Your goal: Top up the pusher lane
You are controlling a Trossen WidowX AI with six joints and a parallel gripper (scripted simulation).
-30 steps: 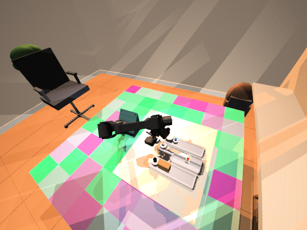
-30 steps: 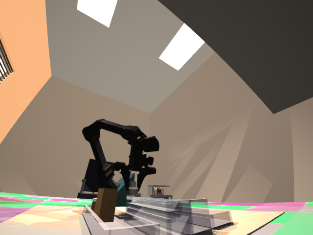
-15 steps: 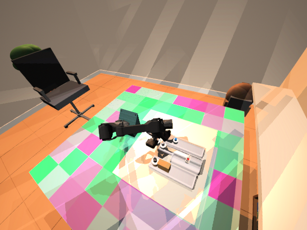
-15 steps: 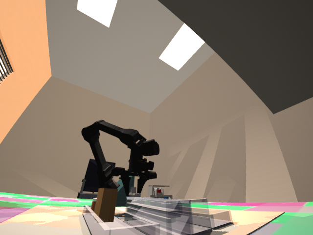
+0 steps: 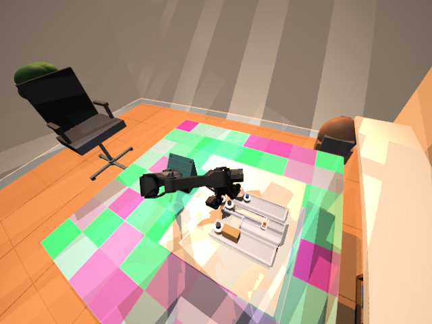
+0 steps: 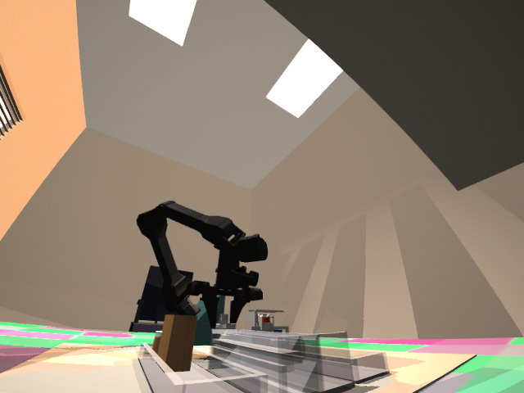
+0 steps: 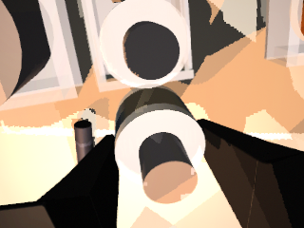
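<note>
The brown block is 12 cm to the right of my gripper tip, 12 cm ahead of it and 1 cm below it. Round my gripper tip: clear lane rack (20 cm ahead, 3 cm below, 2 cm to the right); red-topped piece (23 cm ahead, 3 cm to the right, 2 cm above).
</note>
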